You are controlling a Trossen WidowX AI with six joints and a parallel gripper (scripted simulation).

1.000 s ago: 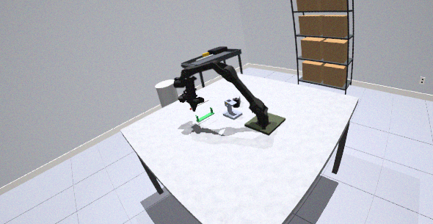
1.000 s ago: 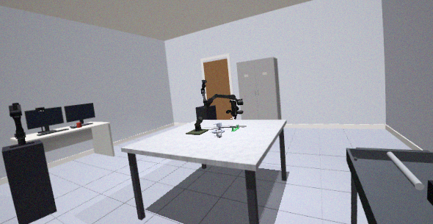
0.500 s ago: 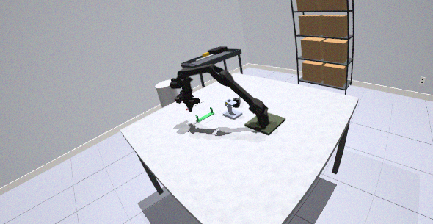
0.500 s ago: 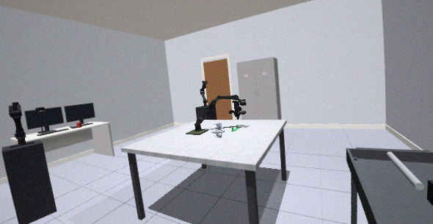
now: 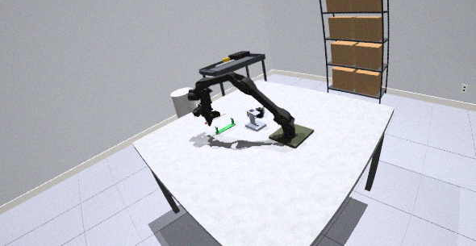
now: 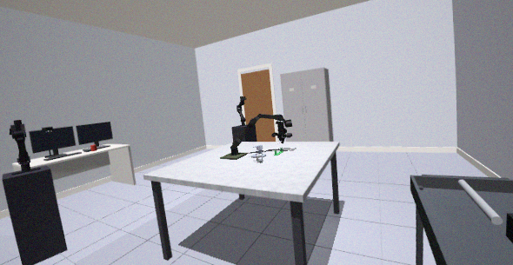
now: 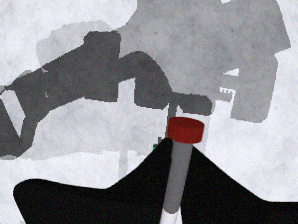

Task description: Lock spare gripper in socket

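Right now the green holder is 2 cm ahead of my gripper tip, 10 cm to the right of it and 5 cm below it. Also, from my gripper tip: mount 10 cm behind, 24 cm to the right, 2 cm below; then spare gripper 36 cm to the right, 4 cm below.
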